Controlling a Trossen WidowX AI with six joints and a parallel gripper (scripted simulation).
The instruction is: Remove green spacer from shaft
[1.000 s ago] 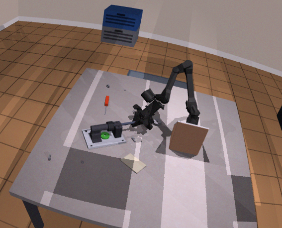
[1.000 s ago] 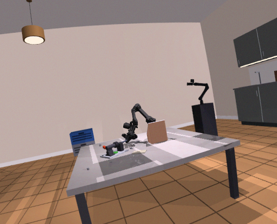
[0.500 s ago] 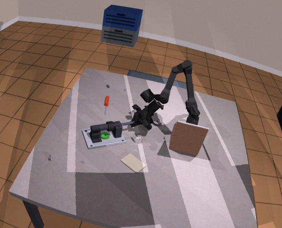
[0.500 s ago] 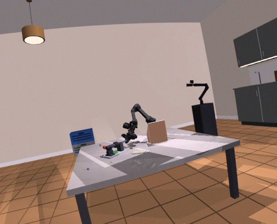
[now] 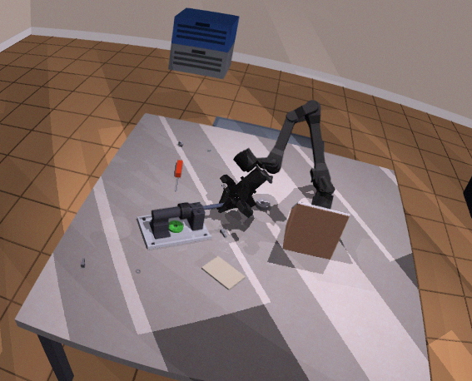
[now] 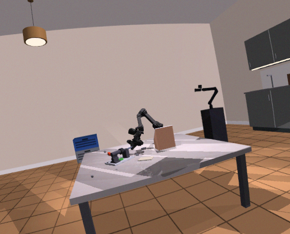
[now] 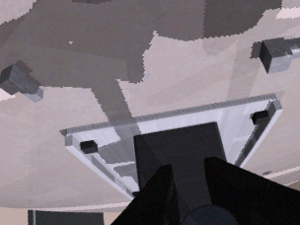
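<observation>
My gripper tip is 5 cm short of the thin shaft, 4 cm to the right of it and 3 cm below it. Round my gripper tip: green spacer 13 cm ahead, 9 cm to the left, 4 cm below; beige card 23 cm to the left, 8 cm behind, 5 cm below; toothed disc 16 cm to the right, 14 cm behind, 5 cm below.
</observation>
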